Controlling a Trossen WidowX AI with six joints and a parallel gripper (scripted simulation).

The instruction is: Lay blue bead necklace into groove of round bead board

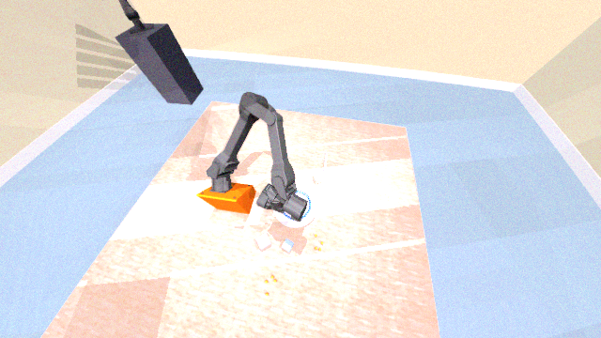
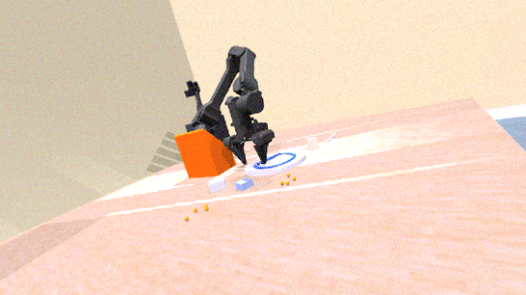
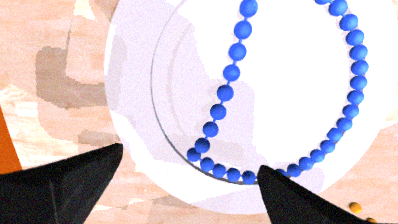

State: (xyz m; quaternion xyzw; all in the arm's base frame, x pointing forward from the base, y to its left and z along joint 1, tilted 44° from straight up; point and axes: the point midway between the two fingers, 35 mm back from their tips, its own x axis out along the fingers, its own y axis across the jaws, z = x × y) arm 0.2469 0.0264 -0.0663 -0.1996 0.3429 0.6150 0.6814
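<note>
Now: the round white bead board 5 cm ahead of my gripper tip, 4 cm to the left of it and 1 cm below it. The rest, counted from my gripper tip: white block: 5 cm behind, 13 cm to the right, 1 cm below; then light blue cube: 4 cm ahead, 13 cm to the right, 1 cm below; then beige cube: 13 cm ahead, 18 cm to the left.
</note>
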